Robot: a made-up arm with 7 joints.
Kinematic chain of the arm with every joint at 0, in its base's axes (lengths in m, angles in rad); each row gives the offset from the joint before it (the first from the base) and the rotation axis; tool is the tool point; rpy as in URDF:
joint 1: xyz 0 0 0.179 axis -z
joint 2: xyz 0 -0.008 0.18 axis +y
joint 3: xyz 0 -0.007 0.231 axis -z
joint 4: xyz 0 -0.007 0.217 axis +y
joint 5: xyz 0 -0.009 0.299 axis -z
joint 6: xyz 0 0 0.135 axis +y
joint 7: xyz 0 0 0.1 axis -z
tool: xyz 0 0 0 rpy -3.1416 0 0
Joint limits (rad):
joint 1: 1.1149..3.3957
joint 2: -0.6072..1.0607
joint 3: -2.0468..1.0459
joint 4: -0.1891..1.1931
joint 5: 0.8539..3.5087
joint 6: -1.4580..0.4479
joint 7: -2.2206..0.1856
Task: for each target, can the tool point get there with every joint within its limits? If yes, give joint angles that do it. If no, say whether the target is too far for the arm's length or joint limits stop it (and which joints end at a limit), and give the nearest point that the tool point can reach.
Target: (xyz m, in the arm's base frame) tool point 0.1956 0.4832 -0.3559
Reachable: no: joint limits stop it (at a limit: joint 1, joint 2, joint 4, joint 6) | nearest point -0.5243 0.4533 0.3130 | short by 0.983 m
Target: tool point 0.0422 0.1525 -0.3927
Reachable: no: joint limits stop it (at a limit: joint 1, joint 2, joint 4, joint 6) | nearest point -0.6192 0.2759 0.2285 | short by 0.916 m
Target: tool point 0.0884 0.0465 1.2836
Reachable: yes | joints 1.5885 -0.0226 -1.1647 0.2345 1.2206 -1.0500 -1.7300
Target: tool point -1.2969 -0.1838 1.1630
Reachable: no: too far | nearest point -0.8291 -0.1175 0.8730 | short by 0.554 m
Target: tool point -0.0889 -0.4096 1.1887
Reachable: yes | joints 1.8814 0.3744 -0.0888 0.0598 2.3327 -1.0785 -0.7503
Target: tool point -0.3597 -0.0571 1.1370
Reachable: yes | joints 2.0732 -0.1773 0.6909 1.0120 1.6278 -0.3400 -0.5561
